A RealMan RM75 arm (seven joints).
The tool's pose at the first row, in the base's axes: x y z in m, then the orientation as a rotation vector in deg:
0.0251 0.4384 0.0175 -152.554 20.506 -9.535
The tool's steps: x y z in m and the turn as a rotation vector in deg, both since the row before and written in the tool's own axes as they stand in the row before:
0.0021 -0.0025 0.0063 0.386 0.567 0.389
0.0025 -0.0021 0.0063 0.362 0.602 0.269
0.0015 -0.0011 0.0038 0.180 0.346 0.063
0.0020 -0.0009 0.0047 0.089 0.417 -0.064
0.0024 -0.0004 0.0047 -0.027 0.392 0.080
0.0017 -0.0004 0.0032 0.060 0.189 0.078
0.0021 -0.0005 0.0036 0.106 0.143 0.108
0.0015 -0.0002 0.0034 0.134 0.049 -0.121
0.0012 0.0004 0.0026 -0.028 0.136 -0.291
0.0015 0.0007 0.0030 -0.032 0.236 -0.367
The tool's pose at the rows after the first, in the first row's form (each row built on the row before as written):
0.0288 0.4426 0.0131 -152.090 21.135 -10.224
0.0328 0.4463 0.0086 -151.672 21.618 -10.991
0.0352 0.4484 0.0058 -151.479 21.780 -11.456
0.0383 0.4506 0.0022 -151.404 21.816 -12.043
0.0417 0.4522 -0.0016 -151.407 22.056 -12.535
0.0441 0.4534 -0.0041 -151.326 22.208 -12.769
0.0470 0.4547 -0.0069 -151.193 22.375 -12.939
0.0492 0.4558 -0.0097 -151.091 22.204 -13.061
0.0508 0.4562 -0.0121 -151.189 21.874 -13.332
0.0527 0.4564 -0.0149 -151.306 21.477 -13.759

